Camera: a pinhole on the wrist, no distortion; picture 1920 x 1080 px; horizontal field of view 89.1 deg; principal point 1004.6 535.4 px. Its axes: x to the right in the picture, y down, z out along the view. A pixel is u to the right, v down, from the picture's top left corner.
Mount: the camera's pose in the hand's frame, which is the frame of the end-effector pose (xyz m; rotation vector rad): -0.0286 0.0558 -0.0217 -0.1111 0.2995 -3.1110
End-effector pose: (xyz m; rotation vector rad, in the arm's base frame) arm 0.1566 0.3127 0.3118 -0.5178 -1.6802 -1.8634
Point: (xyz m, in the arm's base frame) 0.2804 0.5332 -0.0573
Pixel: outside the picture
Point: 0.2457 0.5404 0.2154
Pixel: 1659.2 696.4
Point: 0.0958 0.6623 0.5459
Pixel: 655.9 182.7
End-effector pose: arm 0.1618 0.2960 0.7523 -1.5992 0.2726 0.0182
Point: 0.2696 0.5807 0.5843
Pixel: 707.4 90.0
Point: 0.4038 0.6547 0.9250
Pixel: 709.5 951.9
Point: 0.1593 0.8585 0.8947
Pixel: 1227.1 691.4
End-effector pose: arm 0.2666 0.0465 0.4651 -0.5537 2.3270 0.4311
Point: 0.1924 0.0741 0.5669
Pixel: behind the camera
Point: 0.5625 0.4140 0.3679
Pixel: 1588.7 82.1
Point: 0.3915 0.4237 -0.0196
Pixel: 763.3 125.3
